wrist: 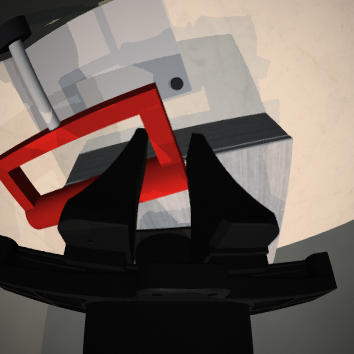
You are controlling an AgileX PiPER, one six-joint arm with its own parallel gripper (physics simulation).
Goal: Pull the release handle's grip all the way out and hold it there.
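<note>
The release handle [156, 112] is a red frame with a thick rounded grip [161, 184] along its lower side in the wrist view. A pale metal rod [33, 82] runs from the frame's upper bar to a black collar [14, 34] at the upper left. A long stretch of the rod shows outside the collar. My gripper [167, 143] is shut on the grip near its right end, with one finger on either side. The left finger hides part of the grip. The contact faces are partly hidden.
A brushed metal block [240, 175] with a dark top side [230, 131] lies behind and below the fingers. A grey-blue plate [145, 40] with a dark round hole [177, 83] lies beyond the handle. Shadows fall across the pale round table top [310, 100].
</note>
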